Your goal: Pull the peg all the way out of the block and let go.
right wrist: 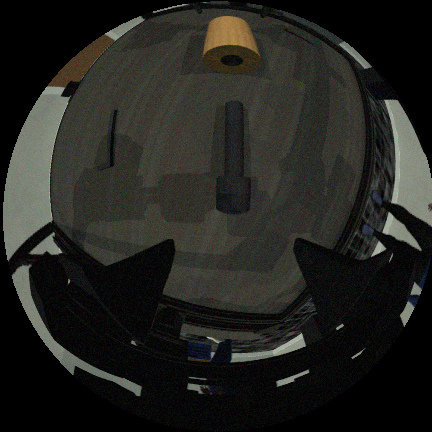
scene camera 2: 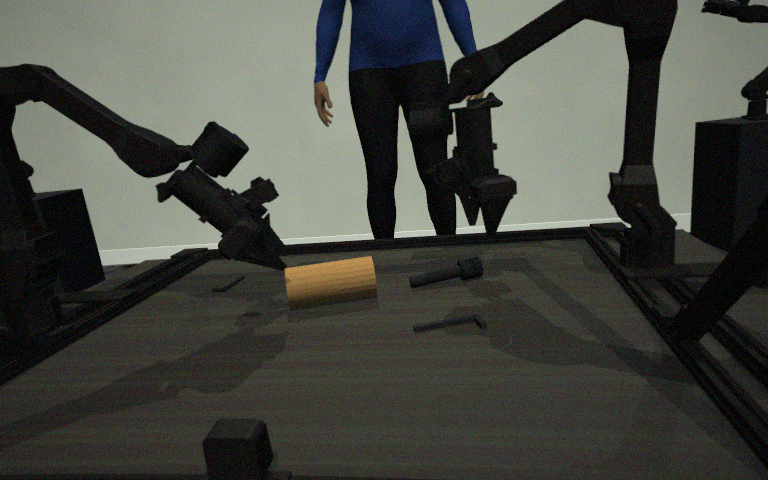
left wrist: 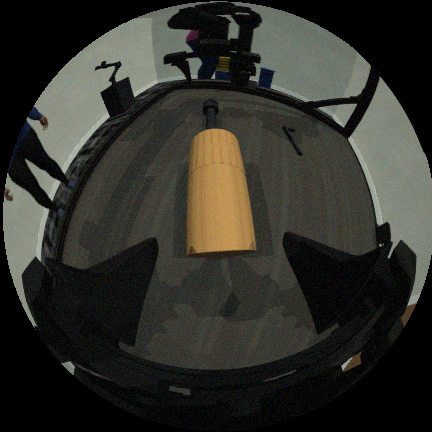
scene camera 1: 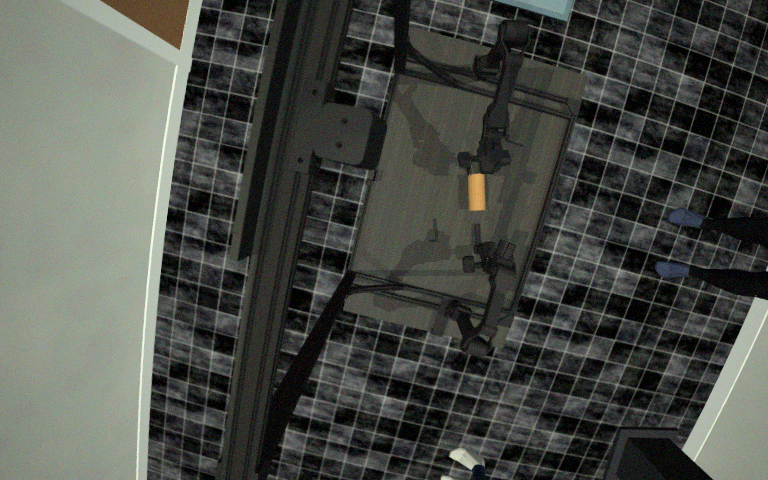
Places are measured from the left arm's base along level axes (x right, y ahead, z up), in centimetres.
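Where they show: left gripper, fingertip midpoint: (scene camera 2: 286,261) (left wrist: 220,241) (scene camera 1: 479,174); right gripper, fingertip midpoint: (right wrist: 236,245) (scene camera 2: 481,230) (left wrist: 210,82); left arm's base at its link origin: (scene camera 2: 35,326) (scene camera 1: 480,71); right arm's base at its link origin: (right wrist: 169,314) (scene camera 2: 648,266) (left wrist: 240,85) (scene camera 1: 453,307).
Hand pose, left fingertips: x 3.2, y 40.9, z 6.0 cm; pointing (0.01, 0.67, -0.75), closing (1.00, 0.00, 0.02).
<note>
Each offset is from my left fingertips to the top centre of the thing.
The block {dx +0.1, dy +6.8, dz -1.3 cm} (scene camera 1: 476,192) (scene camera 2: 331,281) (left wrist: 217,200) (right wrist: 231,37), an orange wooden cylinder, lies on its side on the table; its end hole shows in the right wrist view. The dark peg {dx -0.5, dy +26.5, dz -4.1 cm} (scene camera 2: 444,273) (left wrist: 211,116) (right wrist: 234,145) with a thick head lies on the table, in line with the hole and apart from the block, its head away from it. My left gripper (left wrist: 220,241) is open and empty, just off the block's far end from the peg. My right gripper (scene camera 2: 482,229) (right wrist: 236,245) is open and empty, above the table near the peg's head.
A dark L-shaped key {dx +18.4, dy +22.3, dz -7.1 cm} (scene camera 1: 435,230) (scene camera 2: 449,323) (left wrist: 292,140) (right wrist: 113,140) lies beside the peg. Another thin bent rod {dx -17.3, dy -13.3, dz -7.3 cm} (scene camera 2: 228,284) lies on the table left of the block in scene camera 2. Dark rails edge the table. A person (scene camera 2: 396,113) stands behind it.
</note>
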